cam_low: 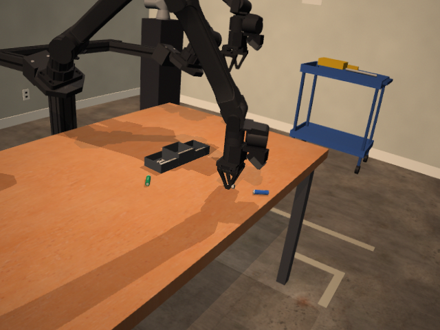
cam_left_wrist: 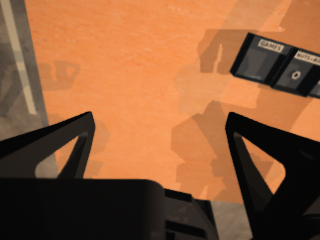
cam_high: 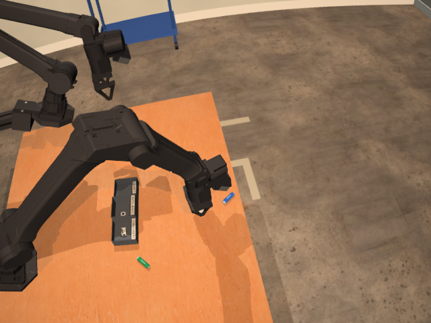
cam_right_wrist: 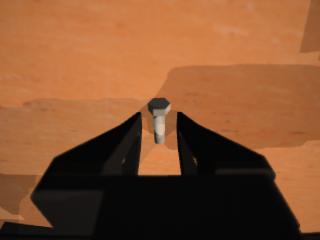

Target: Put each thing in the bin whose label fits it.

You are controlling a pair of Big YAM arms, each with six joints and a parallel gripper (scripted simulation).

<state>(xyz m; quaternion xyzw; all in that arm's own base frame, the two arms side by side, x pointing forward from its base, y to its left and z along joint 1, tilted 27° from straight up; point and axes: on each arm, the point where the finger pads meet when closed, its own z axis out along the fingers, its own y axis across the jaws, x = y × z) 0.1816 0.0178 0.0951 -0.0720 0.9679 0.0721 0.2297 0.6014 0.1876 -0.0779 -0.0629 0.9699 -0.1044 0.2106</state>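
The bolt is 10 mm ahead of my right hand. The rest, counted from my right hand: green battery: 190 mm behind, 180 mm to the right; nut: 260 mm behind, 10 mm to the left; blue battery: 90 mm ahead, 40 mm to the left.
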